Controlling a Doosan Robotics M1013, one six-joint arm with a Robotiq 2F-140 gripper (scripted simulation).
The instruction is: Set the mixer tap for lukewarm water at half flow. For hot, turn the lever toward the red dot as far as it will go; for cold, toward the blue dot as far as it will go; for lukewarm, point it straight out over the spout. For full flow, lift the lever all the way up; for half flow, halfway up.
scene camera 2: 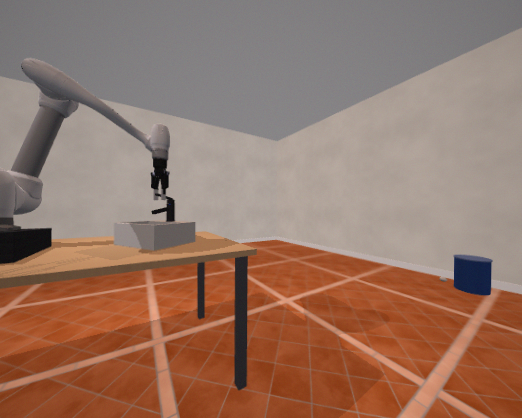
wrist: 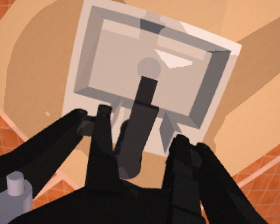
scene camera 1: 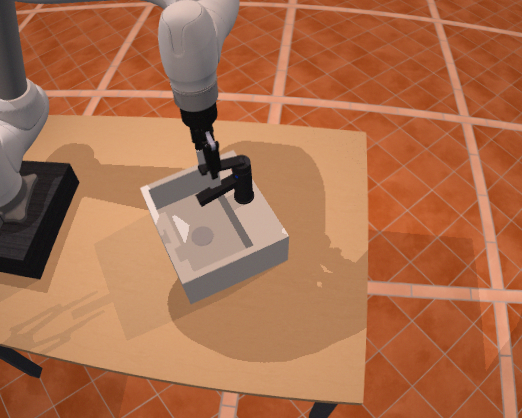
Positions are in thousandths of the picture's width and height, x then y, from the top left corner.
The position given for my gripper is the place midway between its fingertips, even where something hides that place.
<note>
In view: my gripper (scene camera 1: 403,422), a lever (wrist: 512,516) and a grey sink basin (scene camera 1: 466,575).
My gripper also shows in the wrist view (wrist: 505,511). The grey sink basin also shows in scene camera 2 (scene camera 2: 304,561) and in the wrist view (wrist: 688,297).
</note>
